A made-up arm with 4 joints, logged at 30 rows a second.
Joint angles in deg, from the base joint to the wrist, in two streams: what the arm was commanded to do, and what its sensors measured. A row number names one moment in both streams.
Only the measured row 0 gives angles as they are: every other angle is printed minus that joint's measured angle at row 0.
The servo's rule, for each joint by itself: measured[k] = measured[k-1] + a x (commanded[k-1-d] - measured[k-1]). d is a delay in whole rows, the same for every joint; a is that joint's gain. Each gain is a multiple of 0.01, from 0.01 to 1. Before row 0 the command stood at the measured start. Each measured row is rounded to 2 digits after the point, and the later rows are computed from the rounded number. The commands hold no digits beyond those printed.
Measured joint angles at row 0:
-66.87, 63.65, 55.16, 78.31
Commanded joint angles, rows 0 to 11:
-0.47, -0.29, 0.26, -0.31
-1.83, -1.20, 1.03, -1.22
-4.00, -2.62, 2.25, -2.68
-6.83, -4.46, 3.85, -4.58
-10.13, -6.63, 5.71, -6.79
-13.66, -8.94, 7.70, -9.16
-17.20, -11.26, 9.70, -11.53
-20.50, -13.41, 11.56, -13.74
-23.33, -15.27, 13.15, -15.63
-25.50, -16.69, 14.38, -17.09
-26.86, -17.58, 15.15, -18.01
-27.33, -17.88, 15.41, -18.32
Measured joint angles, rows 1 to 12:
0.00, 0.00, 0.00, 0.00
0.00, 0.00, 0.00, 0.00
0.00, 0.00, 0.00, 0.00
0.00, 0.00, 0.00, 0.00
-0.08, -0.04, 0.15, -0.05
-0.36, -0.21, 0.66, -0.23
-0.94, -0.57, 1.58, -0.60
-1.88, -1.15, 2.90, -1.20
-3.20, -1.97, 4.53, -2.04
-4.87, -3.02, 6.37, -3.11
-6.84, -4.26, 8.30, -4.37
-9.03, -5.63, 10.19, -5.78
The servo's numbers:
d 4
a 0.16 0.15 0.58 0.15

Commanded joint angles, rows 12 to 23:
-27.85, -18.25, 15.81, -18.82
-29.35, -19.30, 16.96, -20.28
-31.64, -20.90, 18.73, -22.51
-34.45, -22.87, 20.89, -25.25
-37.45, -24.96, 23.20, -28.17
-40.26, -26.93, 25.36, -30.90
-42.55, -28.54, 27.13, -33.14
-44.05, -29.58, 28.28, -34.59
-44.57, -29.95, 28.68, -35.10
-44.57, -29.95, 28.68, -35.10
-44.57, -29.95, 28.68, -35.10
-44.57, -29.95, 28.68, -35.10
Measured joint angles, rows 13 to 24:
-11.32, -7.08, 11.91, -7.26
-13.59, -8.52, 13.34, -8.73
-15.71, -9.88, 14.39, -10.12
-17.57, -11.08, 14.98, -11.35
-19.21, -12.16, 15.46, -12.47
-20.83, -13.23, 16.33, -13.64
-22.56, -14.38, 17.72, -14.97
-24.46, -15.65, 19.56, -16.51
-26.54, -17.05, 21.67, -18.26
-28.74, -18.53, 23.81, -20.16
-30.95, -20.03, 25.74, -22.11
-33.05, -21.46, 27.21, -23.98

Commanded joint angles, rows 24 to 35:
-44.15, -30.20, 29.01, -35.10
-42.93, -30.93, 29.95, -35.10
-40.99, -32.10, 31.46, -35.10
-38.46, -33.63, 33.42, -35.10
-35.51, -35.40, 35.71, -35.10
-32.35, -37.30, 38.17, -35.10
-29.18, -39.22, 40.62, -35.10
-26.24, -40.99, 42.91, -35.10
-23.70, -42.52, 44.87, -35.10
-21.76, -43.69, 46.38, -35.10
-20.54, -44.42, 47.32, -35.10
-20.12, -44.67, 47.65, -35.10
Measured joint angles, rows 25 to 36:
-34.89, -22.73, 28.06, -25.65
-36.44, -23.81, 28.42, -27.07
-37.74, -24.73, 28.57, -28.27
-38.83, -25.51, 28.63, -29.29
-39.68, -26.21, 28.85, -30.16
-40.20, -26.92, 29.49, -30.90
-40.33, -27.70, 30.63, -31.53
-40.03, -28.59, 32.25, -32.07
-39.31, -29.61, 34.26, -32.52
-38.20, -30.76, 36.53, -32.91
-36.76, -32.03, 38.90, -33.24
-35.08, -33.37, 41.23, -33.52

